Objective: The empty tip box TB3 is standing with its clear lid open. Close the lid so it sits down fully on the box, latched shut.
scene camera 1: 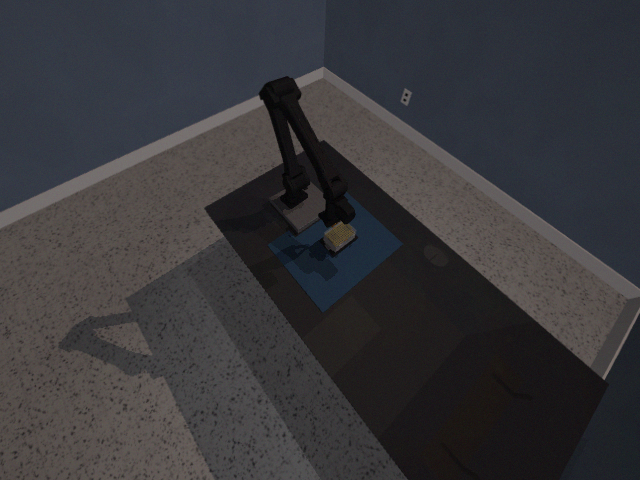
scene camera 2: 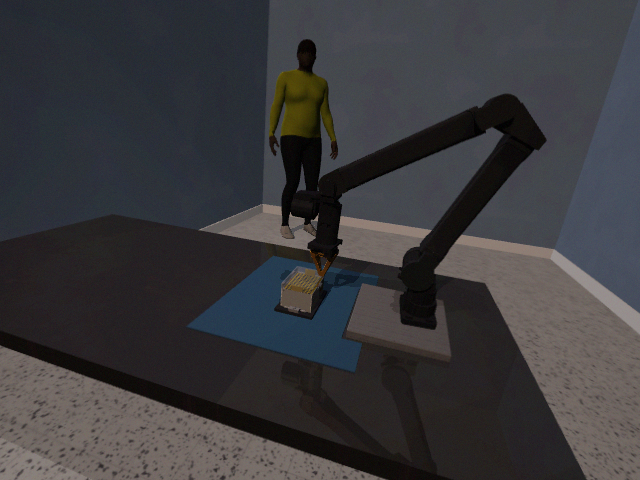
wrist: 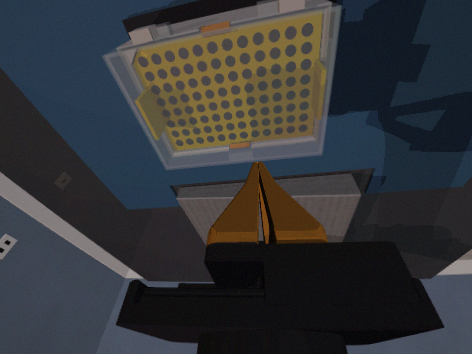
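Seen in the pictures: gripper, between the fingertips: (scene camera 1: 331,226) (scene camera 2: 321,275) (wrist: 257,168); arm's base, origin of its link: (scene camera 1: 294,198) (scene camera 2: 416,313).
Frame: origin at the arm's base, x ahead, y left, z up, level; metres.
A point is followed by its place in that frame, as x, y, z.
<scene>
The tip box TB3 (scene camera 1: 339,237) @[0.328, -0.023, 0.052] (scene camera 2: 298,300) @[0.308, 0.061, 0.011] (wrist: 232,92) @[0.321, -0.005, 0.052] stands upright, with a yellow, holed top. Its clear lid (scene camera 2: 285,280) @[0.352, 0.043, 0.052] (wrist: 200,161) @[0.276, 0.033, 0.052] is faint; in the wrist view its outline lies over and around the yellow top, with the edge nearest the fingers slightly outside the box rim. Whether it sits fully down or is latched cannot be told. My gripper (scene camera 2: 322,275) @[0.265, -0.009, 0.058] (wrist: 257,168) @[0.265, -0.009, 0.058] is shut and empty. Its orange fingertips point down beside the lid's edge on the robot-base side, near the height of the box top; whether they touch the lid is unclear.
The box stands on a dark holder (scene camera 2: 280,309) @[0.352, 0.074, -0.017] on a blue mat (scene camera 1: 369,253) @[0.458, 0.051, -0.025] (scene camera 2: 242,310) @[0.446, 0.099, -0.025]. The arm's pale base plate (scene camera 1: 298,225) @[0.137, -0.095, 0.008] (scene camera 2: 395,338) @[0.058, 0.122, -0.008] (wrist: 310,200) @[0.149, -0.054, 0.005] is close to the box, on the gripper's side. A person in yellow (scene camera 2: 302,105) stands behind the dark table (scene camera 2: 129,268) @[0.879, -0.014, -0.028].
</scene>
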